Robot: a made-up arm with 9 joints. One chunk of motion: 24 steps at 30 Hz.
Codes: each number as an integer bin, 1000 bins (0 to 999) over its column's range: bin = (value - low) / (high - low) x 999, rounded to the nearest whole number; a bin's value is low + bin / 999 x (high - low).
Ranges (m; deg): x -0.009..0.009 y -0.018..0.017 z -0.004..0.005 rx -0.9..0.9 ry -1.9..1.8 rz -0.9..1
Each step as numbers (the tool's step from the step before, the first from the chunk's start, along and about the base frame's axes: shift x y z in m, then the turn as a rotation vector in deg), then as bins.
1 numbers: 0.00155 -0.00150 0.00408 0.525 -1.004 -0.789
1 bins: 586 471 897 791 242 58
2 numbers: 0.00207 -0.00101 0.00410 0.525 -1.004 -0.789
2 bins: 614 485 899 791 242 58
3 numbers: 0.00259 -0.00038 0.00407 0.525 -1.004 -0.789
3 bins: 643 503 896 791 242 58
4 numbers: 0.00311 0.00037 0.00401 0.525 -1.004 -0.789
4 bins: 672 524 889 791 242 58
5 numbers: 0.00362 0.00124 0.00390 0.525 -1.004 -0.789
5 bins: 700 549 877 791 242 58
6 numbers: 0.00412 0.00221 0.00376 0.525 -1.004 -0.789
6 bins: 728 577 861 791 242 58
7 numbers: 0.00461 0.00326 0.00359 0.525 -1.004 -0.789
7 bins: 755 607 842 791 242 58
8 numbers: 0.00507 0.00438 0.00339 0.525 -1.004 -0.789
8 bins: 781 639 820 791 242 58
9 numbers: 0.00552 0.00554 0.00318 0.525 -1.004 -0.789
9 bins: 806 672 797 791 242 58
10 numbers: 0.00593 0.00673 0.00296 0.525 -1.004 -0.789
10 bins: 829 706 773 791 242 58
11 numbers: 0.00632 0.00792 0.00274 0.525 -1.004 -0.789
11 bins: 850 740 748 791 242 58
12 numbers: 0.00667 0.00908 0.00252 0.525 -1.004 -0.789
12 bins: 870 773 724 791 242 58
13 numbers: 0.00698 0.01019 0.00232 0.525 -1.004 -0.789
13 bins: 887 805 702 791 242 58
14 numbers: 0.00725 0.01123 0.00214 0.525 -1.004 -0.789
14 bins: 902 834 682 791 242 58
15 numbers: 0.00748 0.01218 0.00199 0.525 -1.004 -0.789
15 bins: 915 861 665 791 242 58
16 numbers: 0.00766 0.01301 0.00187 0.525 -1.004 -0.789
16 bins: 925 885 652 791 242 58
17 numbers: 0.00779 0.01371 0.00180 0.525 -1.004 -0.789
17 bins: 932 905 644 791 242 58
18 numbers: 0.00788 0.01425 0.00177 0.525 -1.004 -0.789
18 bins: 937 921 640 791 242 58
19 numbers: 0.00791 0.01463 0.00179 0.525 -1.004 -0.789
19 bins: 939 931 643 791 242 58
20 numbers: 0.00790 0.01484 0.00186 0.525 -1.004 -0.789
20 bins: 938 937 650 791 242 58
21 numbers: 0.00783 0.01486 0.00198 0.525 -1.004 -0.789
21 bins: 934 938 664 791 242 58
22 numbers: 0.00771 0.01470 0.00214 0.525 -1.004 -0.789
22 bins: 927 933 682 791 242 58
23 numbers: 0.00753 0.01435 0.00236 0.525 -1.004 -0.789
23 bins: 917 923 706 791 242 58
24 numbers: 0.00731 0.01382 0.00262 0.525 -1.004 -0.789
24 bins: 905 908 735 791 242 58
